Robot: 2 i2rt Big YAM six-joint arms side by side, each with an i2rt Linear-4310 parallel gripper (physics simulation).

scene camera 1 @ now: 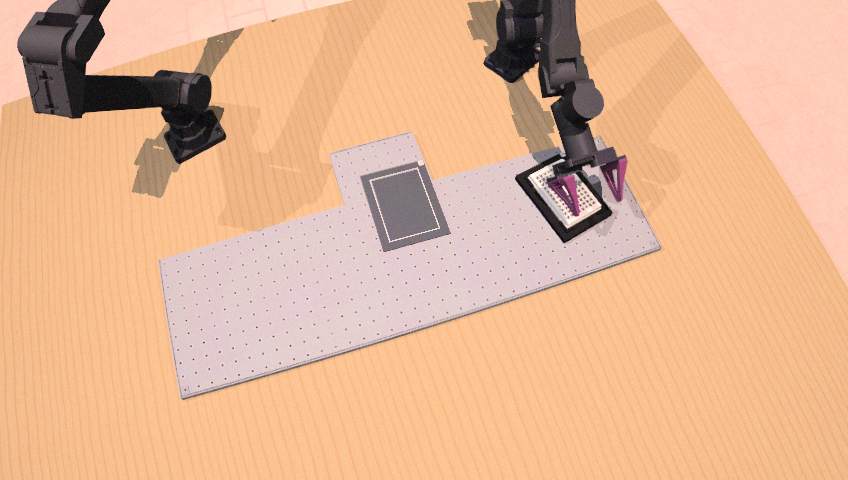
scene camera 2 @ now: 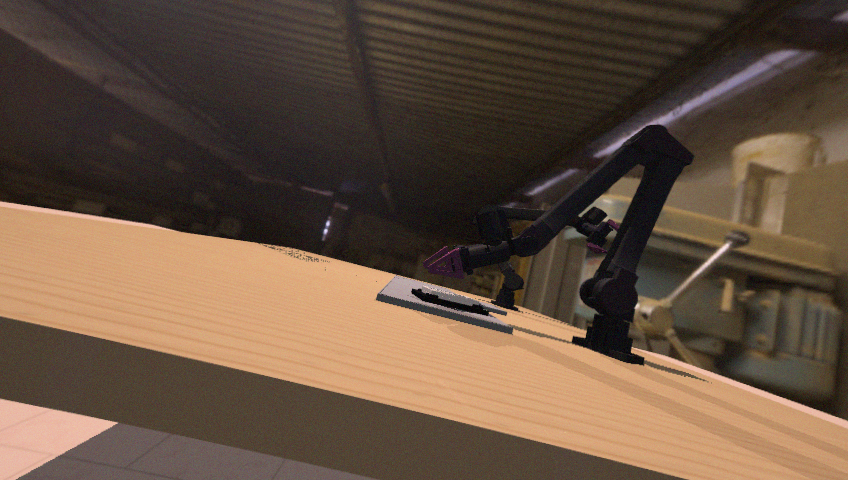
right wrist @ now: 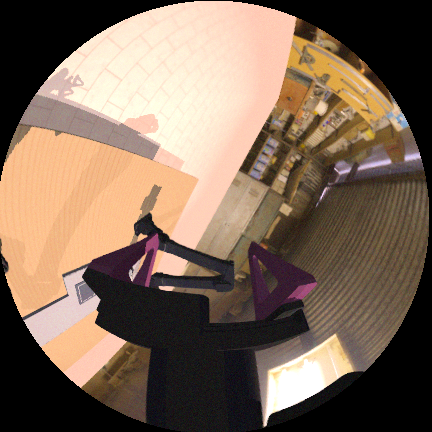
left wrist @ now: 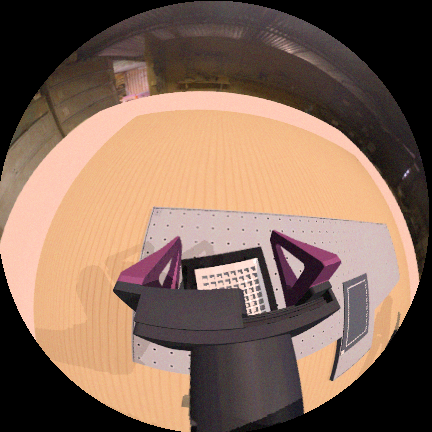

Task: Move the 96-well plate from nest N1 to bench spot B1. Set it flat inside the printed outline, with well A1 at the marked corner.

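Pixels of known places: left gripper, fingertip midpoint: (scene camera 1: 599,208) (scene camera 2: 425,267) (left wrist: 226,238); right gripper, fingertip midpoint: (right wrist: 204,242); left arm's base at its link origin: (scene camera 1: 513,60) (scene camera 2: 605,352) (right wrist: 142,223); right arm's base at its link origin: (scene camera 1: 195,138) (scene camera 2: 503,307).
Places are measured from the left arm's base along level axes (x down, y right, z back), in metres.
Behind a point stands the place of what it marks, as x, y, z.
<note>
The white 96-well plate (scene camera 1: 589,205) @(-0.031, 0.211, -0.354) (left wrist: 257,280) @(-0.036, 0.265, -0.323) sits in the black nest N1 (scene camera 1: 586,223) @(-0.025, 0.243, -0.372) (scene camera 2: 446,300) @(-0.025, 0.175, -0.344) (left wrist: 225,258) @(-0.025, 0.244, -0.372) at the right end of the perforated board in scene camera 1. My left gripper (scene camera 1: 598,207) @(-0.086, 0.240, -0.379) (scene camera 2: 424,266) @(-0.086, 0.240, -0.379) (left wrist: 226,238) @(-0.086, 0.240, -0.379) is open and empty above the plate and nest, apart from both; its body hides part of the plate. Bench spot B1 (scene camera 1: 404,205) @(-0.015, 0.450, -0.097) (left wrist: 357,312) @(-0.015, 0.444, -0.094) is a dark grey pad with a white outline and a small white corner mark (scene camera 1: 421,162) @(-0.015, 0.358, -0.053) (left wrist: 343,352) @(-0.015, 0.363, -0.044). My right gripper (scene camera 2: 605,236) @(-0.369, 0.242, 0.454) (right wrist: 204,242) @(-0.369, 0.242, 0.454) is open and empty, raised away from the board.
The perforated grey board (scene camera 1: 267,303) @(-0.013, 0.760, -0.059) (left wrist: 210,220) @(-0.013, 0.255, -0.441) lies on the wooden table (scene camera 1: 476,380) @(0.000, 0.602, -0.414) (scene camera 2: 238,321) @(0.000, -0.063, -0.731). The right arm's base (scene camera 1: 193,139) @(-0.046, 0.649, 0.312) stands at the left in scene camera 1. The left arm's base (scene camera 1: 511,62) @(-0.037, 0.038, -0.019) stands behind the nest.
</note>
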